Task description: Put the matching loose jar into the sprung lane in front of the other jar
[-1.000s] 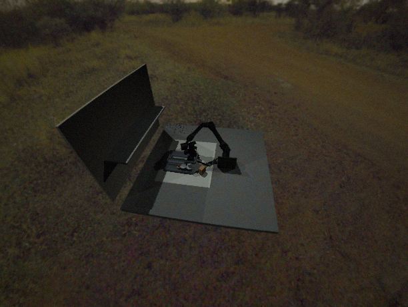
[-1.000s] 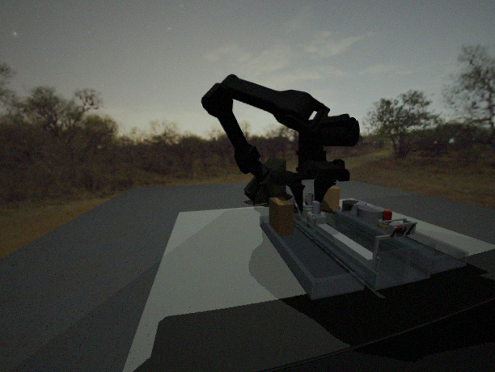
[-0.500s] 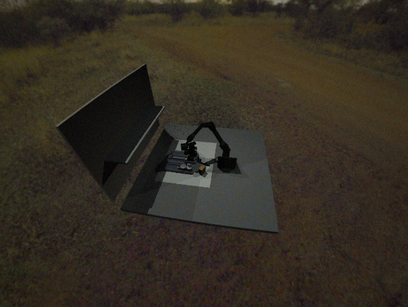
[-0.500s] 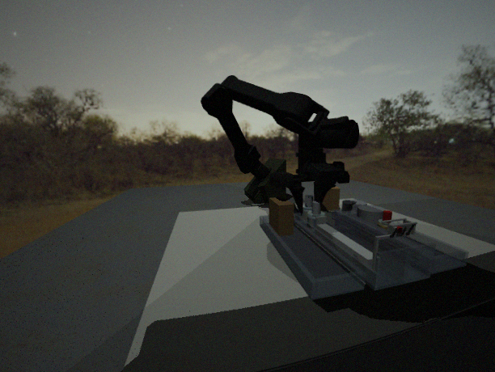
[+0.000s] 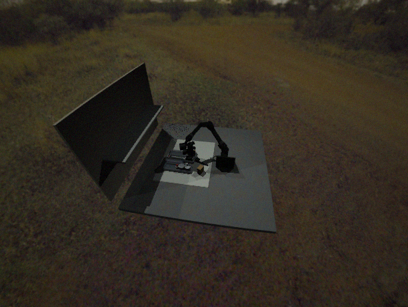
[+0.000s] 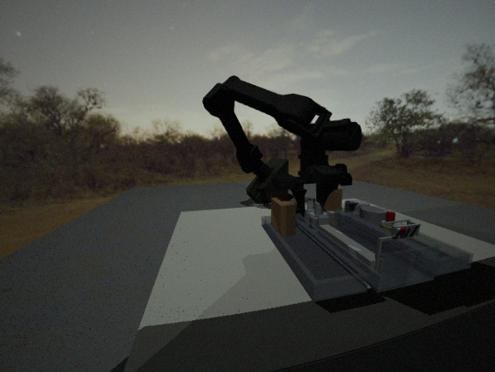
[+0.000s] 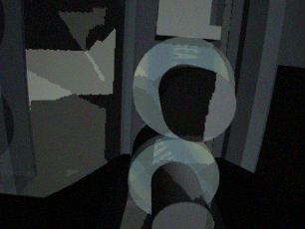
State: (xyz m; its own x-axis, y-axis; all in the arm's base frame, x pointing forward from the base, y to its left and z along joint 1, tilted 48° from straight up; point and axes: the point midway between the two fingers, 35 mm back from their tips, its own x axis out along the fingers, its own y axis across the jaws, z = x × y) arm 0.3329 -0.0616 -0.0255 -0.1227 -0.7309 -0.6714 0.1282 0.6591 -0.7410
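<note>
Right now my gripper tip is 11 cm past the black rod, 3 cm to the right of it and 3 cm above it. The rest, counted from my gripper tip: shelf (50 cm ahead, 7 cm to the right, 34 cm above); grey lane fixture (14 cm ahead, 1 cm below); pusher plate (15 cm ahead, 1 cm to the left, 2 cm above).
</note>
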